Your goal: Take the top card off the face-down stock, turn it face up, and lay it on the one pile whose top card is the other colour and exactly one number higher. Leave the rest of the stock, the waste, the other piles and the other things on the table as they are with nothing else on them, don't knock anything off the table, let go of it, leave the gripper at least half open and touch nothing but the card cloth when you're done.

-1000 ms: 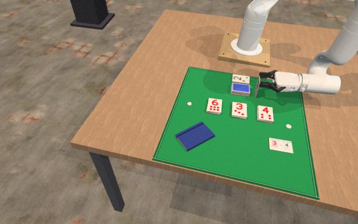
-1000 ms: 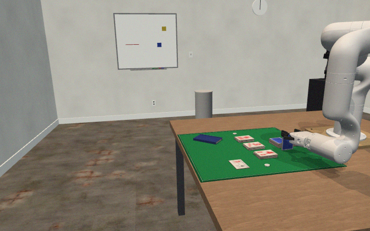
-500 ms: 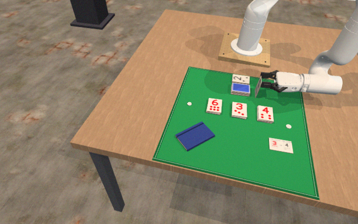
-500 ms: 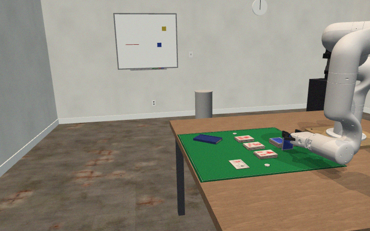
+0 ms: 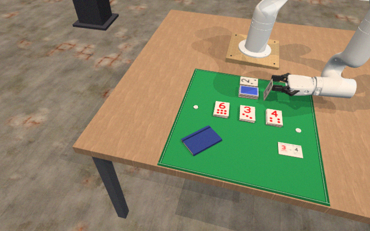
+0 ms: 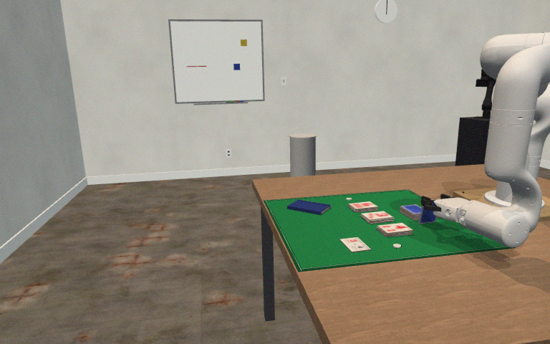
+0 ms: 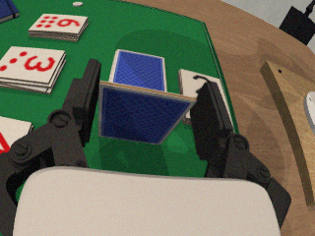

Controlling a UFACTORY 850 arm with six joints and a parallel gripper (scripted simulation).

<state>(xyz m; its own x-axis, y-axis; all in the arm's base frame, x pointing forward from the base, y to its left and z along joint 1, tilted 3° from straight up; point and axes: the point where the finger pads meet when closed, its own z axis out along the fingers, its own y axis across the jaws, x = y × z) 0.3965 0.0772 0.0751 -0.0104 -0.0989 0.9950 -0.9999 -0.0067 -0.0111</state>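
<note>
The black 5 card lies 5 cm below my hand and 2 cm to the right of it. From my hand the other things lie so: green card cloth: 18 cm ahead, 11 cm to the right, 10 cm below; then small reference card: 31 cm ahead, 9 cm below, 6 cm to the left; then black 2: 10 cm to the right, 9 cm behind, 8 cm below.
</note>
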